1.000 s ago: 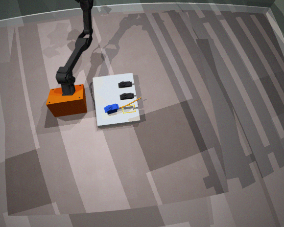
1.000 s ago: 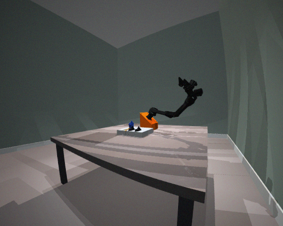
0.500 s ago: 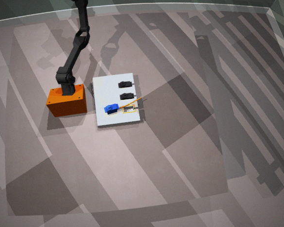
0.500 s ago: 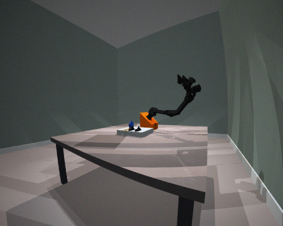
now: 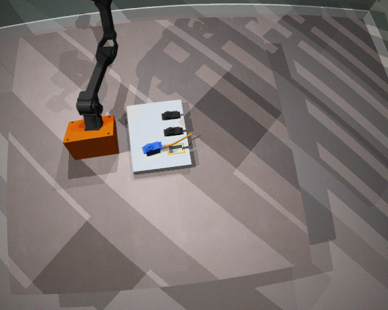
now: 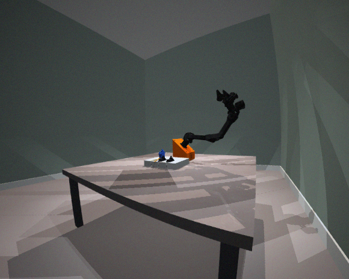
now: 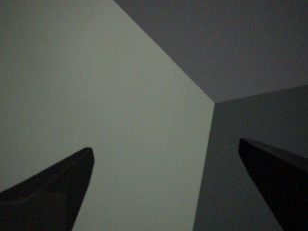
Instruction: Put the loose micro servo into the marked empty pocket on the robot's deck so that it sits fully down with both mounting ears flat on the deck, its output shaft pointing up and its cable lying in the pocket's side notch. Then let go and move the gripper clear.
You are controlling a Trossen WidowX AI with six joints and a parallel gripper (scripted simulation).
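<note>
My gripper tip is now 110 mm short of the white deck, 420 mm to the left of it and 550 mm above it.
</note>
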